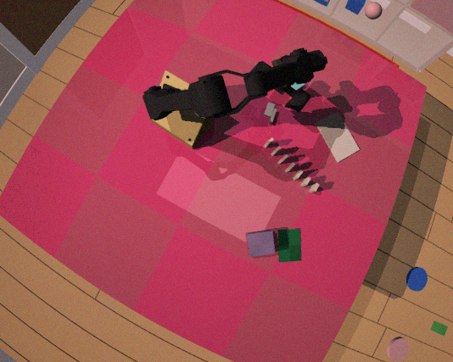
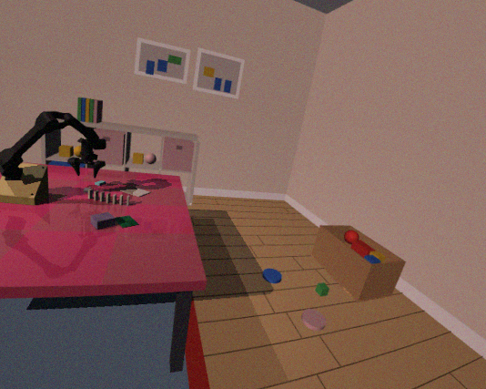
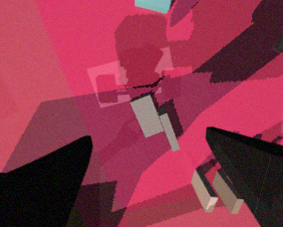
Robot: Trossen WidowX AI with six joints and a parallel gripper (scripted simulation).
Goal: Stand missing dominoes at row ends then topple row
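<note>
Right now my gripper tip is 130 mm to the right of the cyan block, 70 mm above it and 50 mm short of it. Round my gripper tip: purple block (430 mm to the right, 170 mm ahead, 60 mm below); green flat piece (390 mm to the right, 260 mm ahead, 80 mm below); grey sheet (260 mm ahead, 80 mm below, 30 mm to the left).
</note>
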